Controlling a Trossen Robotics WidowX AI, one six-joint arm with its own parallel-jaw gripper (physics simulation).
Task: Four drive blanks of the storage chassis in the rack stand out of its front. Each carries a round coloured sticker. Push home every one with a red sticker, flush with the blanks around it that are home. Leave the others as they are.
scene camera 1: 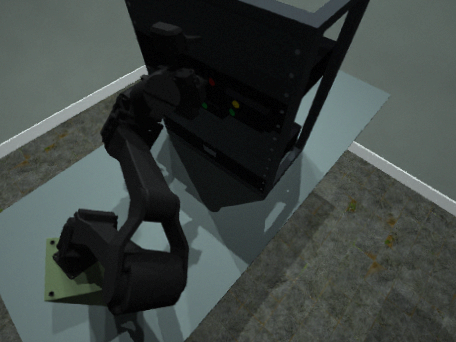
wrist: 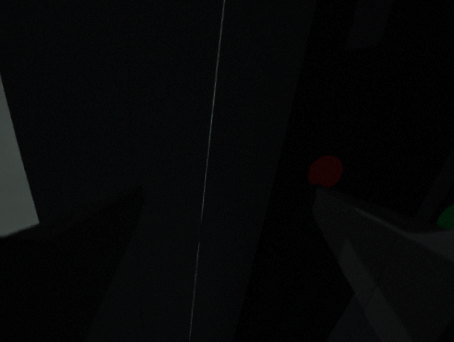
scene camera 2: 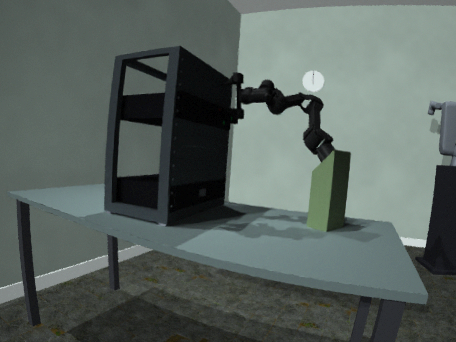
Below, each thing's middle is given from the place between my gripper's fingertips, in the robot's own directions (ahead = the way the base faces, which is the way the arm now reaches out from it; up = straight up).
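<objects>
There's the rack (scene camera 1: 260,67), and I can see my gripper 16 cm short of it, 1 cm to the right of it and 18 cm above it.
</objects>
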